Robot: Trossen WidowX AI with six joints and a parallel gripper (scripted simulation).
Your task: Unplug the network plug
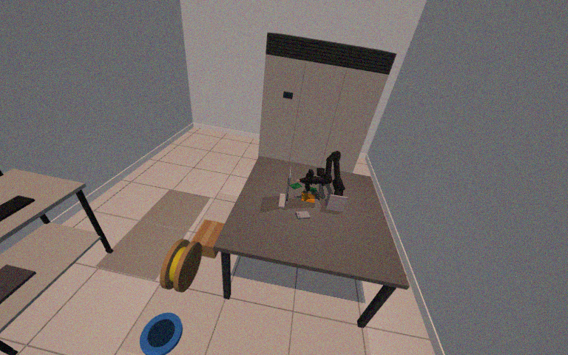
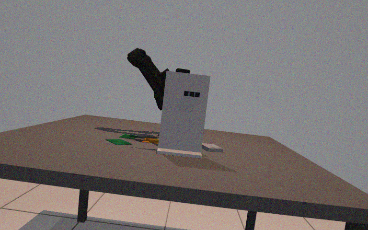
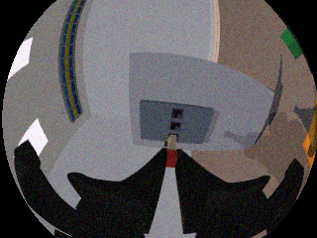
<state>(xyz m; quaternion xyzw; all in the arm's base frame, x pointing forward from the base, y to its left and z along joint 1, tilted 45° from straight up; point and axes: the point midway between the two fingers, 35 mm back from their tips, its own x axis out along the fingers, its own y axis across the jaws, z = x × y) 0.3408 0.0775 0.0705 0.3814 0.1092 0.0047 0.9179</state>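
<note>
My gripper tip is 24 cm above the orange square, 13 cm past it and 10 cm to the left of it. Round my gripper tip: grey block: 24 cm below, 15 cm to the left, 7 cm behind; then grey panel: 10 cm below, 9 cm ahead; then network plug: 1 cm ahead.
</note>
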